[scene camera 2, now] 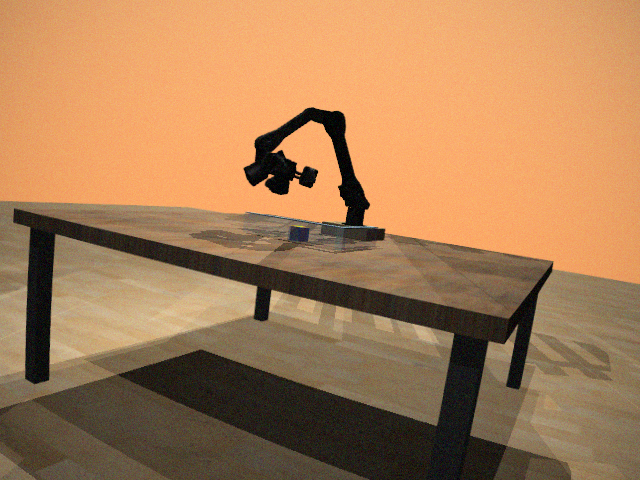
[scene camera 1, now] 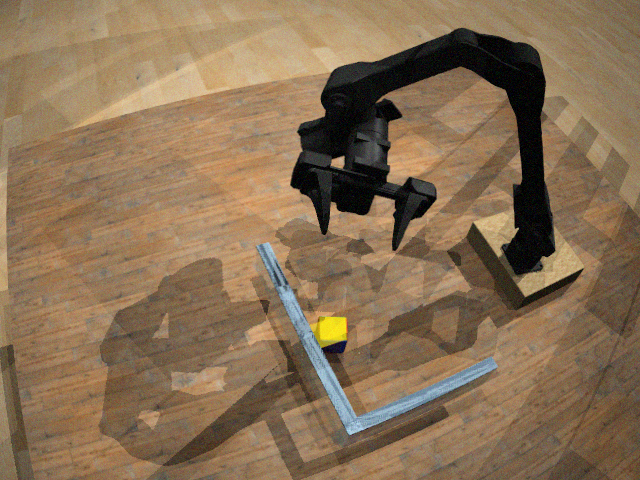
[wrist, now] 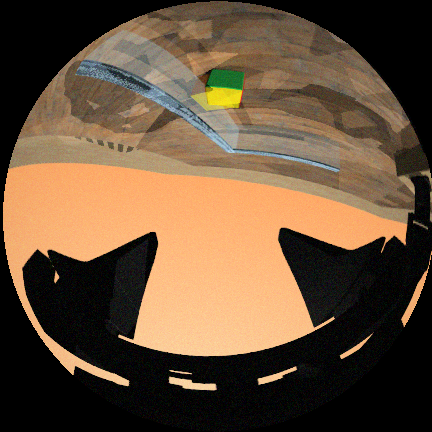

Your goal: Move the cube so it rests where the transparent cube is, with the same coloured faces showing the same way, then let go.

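Pixels of known places: gripper, fingertip midpoint: (scene camera 2: 302, 177) (scene camera 1: 360, 241) (wrist: 218, 236); arm's base, link origin: (scene camera 2: 354, 225) (scene camera 1: 522, 257).
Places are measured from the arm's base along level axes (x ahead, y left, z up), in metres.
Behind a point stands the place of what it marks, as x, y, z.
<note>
The solid cube (scene camera 1: 332, 332) (scene camera 2: 298, 234) (wrist: 225, 89) rests on the table inside the angle of the wall. Its top is yellow; a dark blue side shows in both scene views, and a green side and a thin red edge show in the wrist view. The transparent cube (scene camera 1: 314, 328) @(0.386, 0.052, -0.002) (wrist: 201, 102) @(0.389, 0.064, -0.002) shows as a pale yellow patch overlapping the solid cube on the side by the wall; most of it is hidden, so its other faces cannot be told. My gripper (scene camera 1: 359, 240) @(0.333, 0.020, 0.138) (scene camera 2: 293, 182) @(0.333, 0.020, 0.138) (wrist: 218, 236) @(0.333, 0.020, 0.138) is open and empty, well above the table and apart from the cube.
An L-shaped see-through wall with a blue-grey top edge (scene camera 1: 330, 379) @(0.390, 0.142, 0.019) (wrist: 165, 100) @(0.410, 0.024, 0.018) stands close beside the cube, its corner toward the front in scene camera 1. The arm's base block (scene camera 1: 560, 268) @(-0.072, 0.039, 0.000) (scene camera 2: 361, 234) sits on the table (scene camera 1: 129, 180) @(0.644, -0.333, -0.042) (scene camera 2: 361, 279) @(0.705, 0.494, -0.042). Shadows cross the table.
</note>
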